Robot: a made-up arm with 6 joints.
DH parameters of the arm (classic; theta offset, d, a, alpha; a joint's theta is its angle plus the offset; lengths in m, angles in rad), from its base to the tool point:
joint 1: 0 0.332 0 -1.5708
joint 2: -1.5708 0 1.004 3.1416
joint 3: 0 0 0 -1.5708
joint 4: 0 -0.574 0 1.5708
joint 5: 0 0.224 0 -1.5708
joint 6: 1.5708 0 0 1.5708
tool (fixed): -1.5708 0 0 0
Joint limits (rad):
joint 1: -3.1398..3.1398
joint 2: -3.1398..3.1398
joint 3: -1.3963..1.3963
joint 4: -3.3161..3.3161
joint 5: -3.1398..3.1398
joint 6: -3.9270..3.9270
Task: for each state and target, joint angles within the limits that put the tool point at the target. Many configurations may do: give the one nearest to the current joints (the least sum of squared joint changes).
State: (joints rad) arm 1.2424 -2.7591 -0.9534 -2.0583 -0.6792 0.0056
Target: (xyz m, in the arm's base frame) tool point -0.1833 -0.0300 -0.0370
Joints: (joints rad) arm 0.7959 -2.7939 -1.2183 -2.0840 -0.6792 0.0056
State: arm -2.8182 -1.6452 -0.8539 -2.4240 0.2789 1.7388
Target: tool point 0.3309 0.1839 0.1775
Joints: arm -2.3675 -1.9311 -1.2608 -2.0328 0.2789 1.7388
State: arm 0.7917 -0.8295 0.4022 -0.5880 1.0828 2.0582
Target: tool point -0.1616 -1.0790 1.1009
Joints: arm 1.2397 -1.3784 0.5236 -0.4874 1.0828 2.0582
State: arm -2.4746 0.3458 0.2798 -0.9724 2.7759 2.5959
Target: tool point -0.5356 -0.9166 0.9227
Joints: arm -1.9933 0.5377 0.3979 -1.0437 2.7759 2.5959
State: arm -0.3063 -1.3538 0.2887 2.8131 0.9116 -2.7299
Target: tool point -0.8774 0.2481 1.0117
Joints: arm -0.0311 -1.4554 -0.1485 2.9693 0.9116 -2.7299
